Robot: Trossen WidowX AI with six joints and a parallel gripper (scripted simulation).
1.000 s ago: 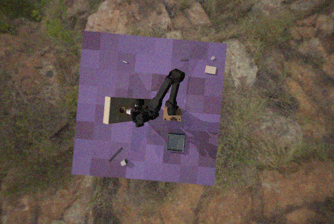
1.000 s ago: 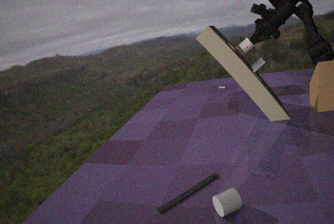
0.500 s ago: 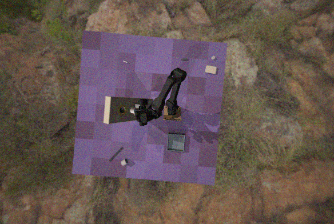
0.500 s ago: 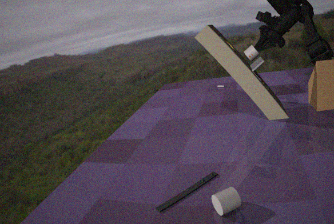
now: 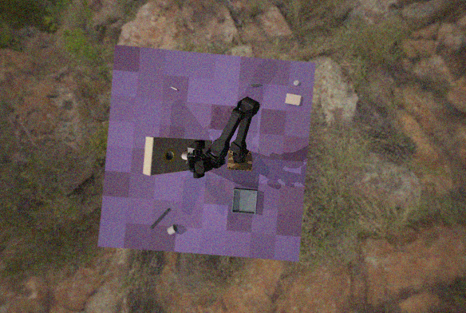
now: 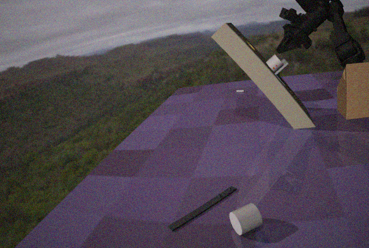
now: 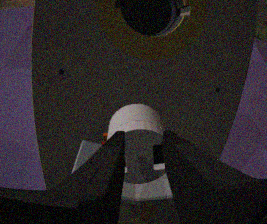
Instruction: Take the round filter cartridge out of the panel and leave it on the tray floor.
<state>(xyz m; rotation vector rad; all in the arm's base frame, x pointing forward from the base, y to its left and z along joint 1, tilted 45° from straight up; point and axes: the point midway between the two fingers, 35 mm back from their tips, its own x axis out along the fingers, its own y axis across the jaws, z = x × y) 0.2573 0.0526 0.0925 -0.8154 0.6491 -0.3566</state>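
The round white filter cartridge is 1 cm ahead of my gripper tip and 3 cm below it. From my gripper tip the other things lie so: tan service panel: 5 cm ahead, 1 cm to the right, 5 cm below; then beige card: 64 cm behind, 33 cm to the right, 22 cm below; then grey tray: 30 cm behind, 32 cm to the left, 22 cm below.
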